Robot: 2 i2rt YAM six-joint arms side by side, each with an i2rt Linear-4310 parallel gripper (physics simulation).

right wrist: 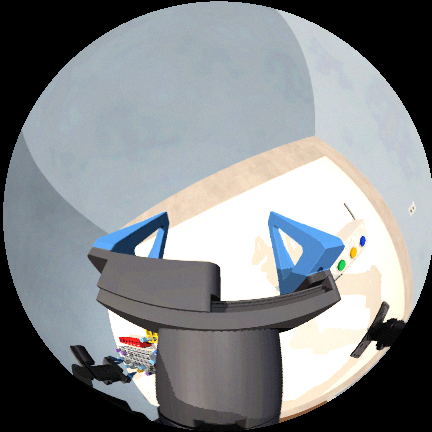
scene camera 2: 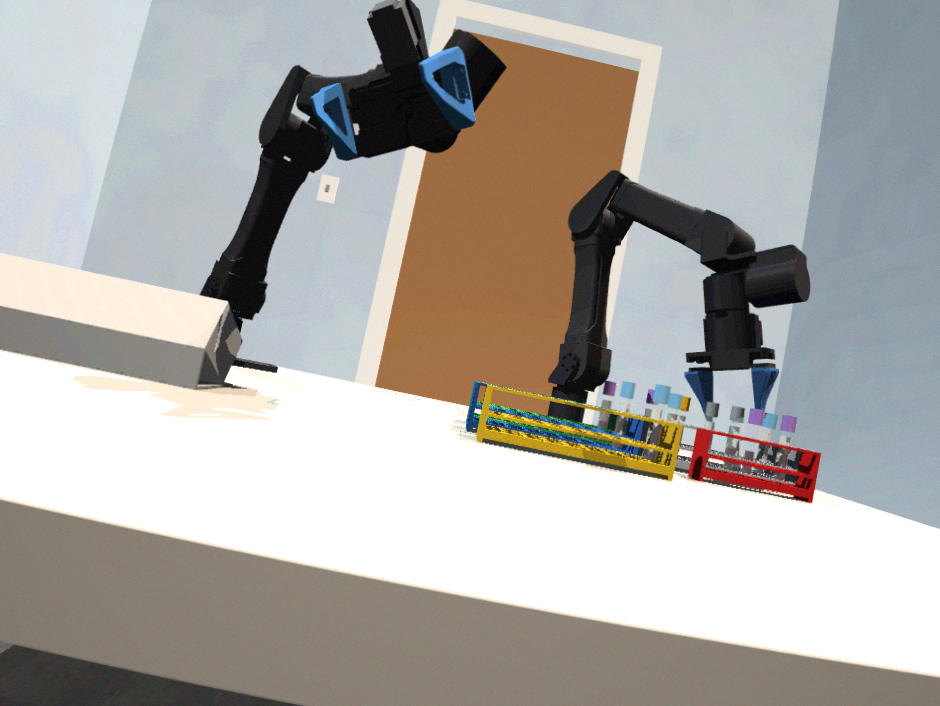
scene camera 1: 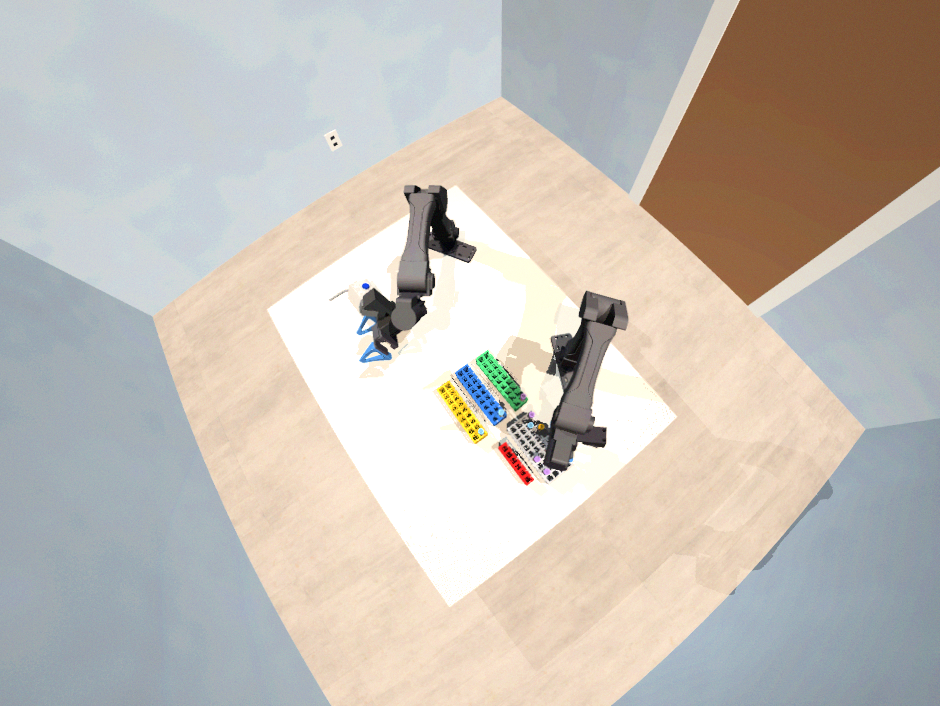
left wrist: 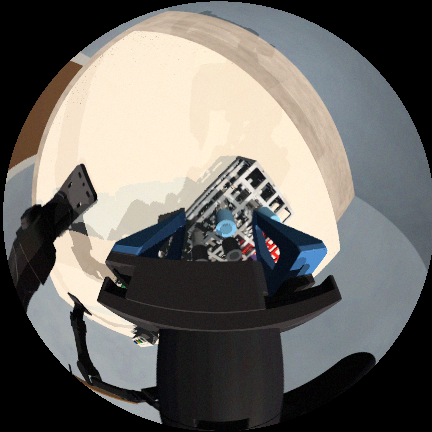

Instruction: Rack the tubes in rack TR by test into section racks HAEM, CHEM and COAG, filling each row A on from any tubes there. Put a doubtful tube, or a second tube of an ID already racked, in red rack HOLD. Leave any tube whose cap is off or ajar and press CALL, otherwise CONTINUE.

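Frame: origin at the left arm's base, x back, y left, z down, level; millimetres.
Seen in the pictures: left gripper, fingertip midpoint: (right wrist: 129, 366) (scene camera 2: 734, 423) (left wrist: 218, 216); right gripper, fingertip midpoint: (right wrist: 217, 216) (scene camera 2: 365, 89) (scene camera 1: 359, 347); left arm's base at its link origin: (scene camera 1: 567, 363) (left wrist: 65, 205); right arm's base at its link origin: (scene camera 1: 449, 247) (left wrist: 79, 304).
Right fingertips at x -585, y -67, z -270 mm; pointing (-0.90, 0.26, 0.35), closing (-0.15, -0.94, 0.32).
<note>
Pixels of each thing's top centre, then the offset from my right fingertips to it.
- white rack TR at its top centre: (left wrist: 217, 249) (scene camera 2: 722, 432) (scene camera 1: 540, 446) (right wrist: 134, 359) dz +213, dx +433, dy +311 mm
- orange cap at its top centre: (scene camera 2: 684, 396) (scene camera 1: 541, 426) dz +176, dx +443, dy +258 mm
- Green rack at its top centre: (scene camera 2: 547, 395) (scene camera 1: 501, 378) dz +213, dx +361, dy +92 mm
- purple cap at its top centre: (scene camera 2: 611, 381) (scene camera 1: 523, 395) dz +176, dx +410, dy +163 mm
- blue rack at its top centre: (scene camera 2: 557, 398) (scene camera 1: 480, 393) dz +213, dx +290, dy +125 mm
- yellow rack at its top centre: (scene camera 2: 581, 403) (scene camera 1: 461, 411) dz +213, dx +225, dy +168 mm
- Red rack at its top centre: (scene camera 2: 758, 440) (scene camera 1: 516, 463) (right wrist: 127, 341) dz +213, dx +356, dy +346 mm
- button box at its top centre: (scene camera 2: 122, 279) (right wrist: 346, 248) (scene camera 1: 370, 302) (left wrist: 143, 345) dz +186, dx -18, dy -233 mm
My left gripper (scene camera 2: 735, 414) (left wrist: 218, 216) is partly open, low over white rack TR (scene camera 1: 524, 439). A light-blue-capped tube (left wrist: 226, 228) stands between its fingers, not visibly gripped; another light-blue-capped tube (left wrist: 269, 214) is beside the picture-right finger. Two grey-capped tubes (scene camera 2: 712, 408) (scene camera 2: 737, 414) stand nearby. An orange cap (scene camera 1: 541, 427) and purple caps (scene camera 1: 537, 459) (scene camera 1: 545, 471) show in TR. Green rack (scene camera 1: 501, 379) has a purple cap (scene camera 1: 522, 396); blue rack (scene camera 1: 478, 393) and yellow rack (scene camera 1: 459, 410) (scene camera 2: 569, 454) have light-blue caps. My right gripper (right wrist: 217, 216) is open and empty. Labels are unreadable.
Red rack (scene camera 1: 515, 463) (scene camera 2: 700, 454) (right wrist: 132, 342) stands beside TR. The button box (right wrist: 347, 240), with green (right wrist: 341, 265), yellow (right wrist: 353, 252) and blue (right wrist: 363, 241) buttons, is near the right arm. The left arm hides part of TR in scene camera 1.
</note>
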